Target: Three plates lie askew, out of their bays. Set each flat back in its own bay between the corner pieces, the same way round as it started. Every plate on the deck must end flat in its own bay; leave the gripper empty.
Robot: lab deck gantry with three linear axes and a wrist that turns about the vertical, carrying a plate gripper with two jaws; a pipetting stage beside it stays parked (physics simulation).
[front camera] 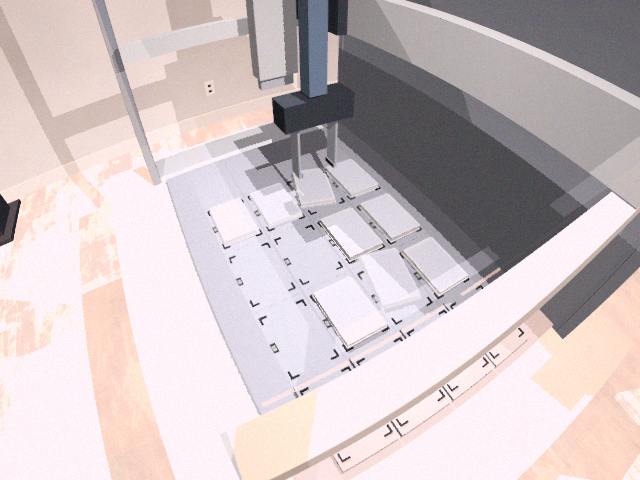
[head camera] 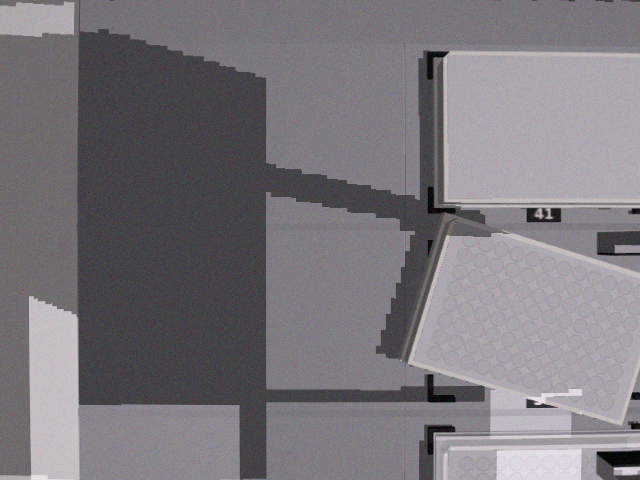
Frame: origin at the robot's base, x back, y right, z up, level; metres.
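Seen in the pictures: gripper, between the fingertips: [front camera: 314, 168]; robot's base, origin of its link: [front camera: 209, 212].
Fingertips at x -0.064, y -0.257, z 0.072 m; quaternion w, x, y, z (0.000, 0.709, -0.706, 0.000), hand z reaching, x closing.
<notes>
Offsets run from my fingertips to a thing's top centre.
A clear-lidded plate @[dx +0.011, dy -0.001, dz -0.055 m] [front camera: 313, 187] [head camera: 527, 320] lies turned askew at the back of the deck, across its bay's corner pieces. Whether it also tilts, I cannot tell. My gripper [front camera: 314, 169] [head camera: 618, 354] is open, its jaws wide apart beyond the long sides of this plate; gaps show in the head view. A second plate @[dx -0.304, dy -0.002, dz -0.054 m] [front camera: 391, 279] lies askew near the front right, out of line with its bay's corner pieces. A plate @[dx +0.000, dy -0.107, dz -0.058 m] [front camera: 351, 178] [head camera: 537, 126] at the back right lies square in its bay. I cannot pick out a third askew plate.
A plate @[dx +0.000, dy +0.107, dz -0.058 m] [front camera: 276, 205] [head camera: 470, 465] sits square beside the back askew one. Other squared plates include a back left one @[dx +0.000, dy +0.214, dz -0.058 m] [front camera: 233, 221], a middle one @[dx -0.164, dy +0.000, dz -0.058 m] [front camera: 351, 233] and a front one @[dx -0.328, dy +0.107, dz -0.058 m] [front camera: 349, 310]. The parked pipetting stage [front camera: 271, 43] hangs behind. A pale rail [front camera: 439, 325] crosses the front.
</notes>
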